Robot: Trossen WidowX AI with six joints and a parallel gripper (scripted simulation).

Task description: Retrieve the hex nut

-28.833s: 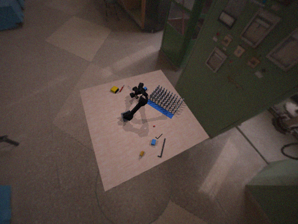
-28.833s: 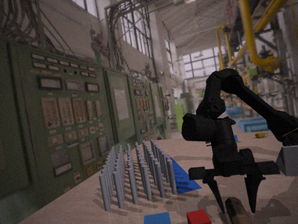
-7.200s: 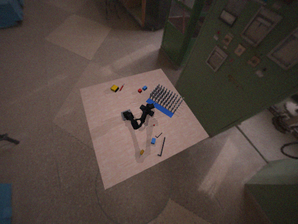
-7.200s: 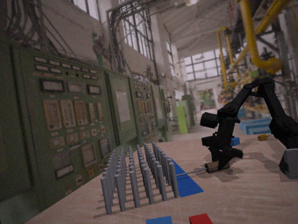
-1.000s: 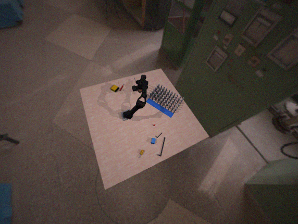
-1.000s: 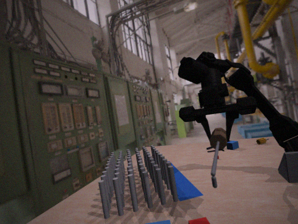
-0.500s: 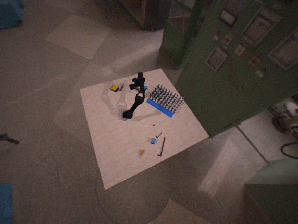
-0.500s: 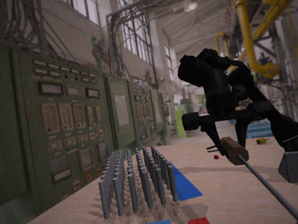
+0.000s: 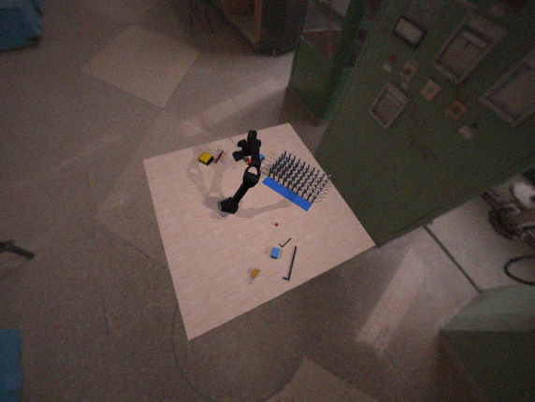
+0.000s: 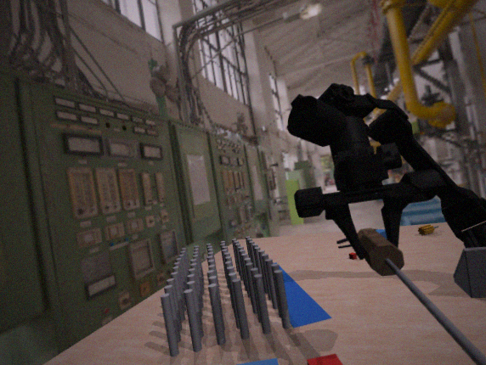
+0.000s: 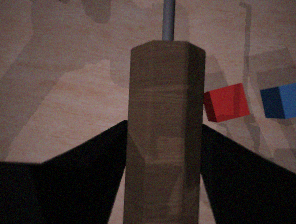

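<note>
My gripper tip is 15 cm above the red cube, 8 cm short of it and 3 cm to the right of it. The rest, counted from my gripper tip: yellow scraper: 75 cm to the right, 25 cm behind, 15 cm below; then yellow block: 23 cm behind, 20 cm to the left, 14 cm below; then blue taped strip: 31 cm to the right, 22 cm ahead, 17 cm below.
</note>
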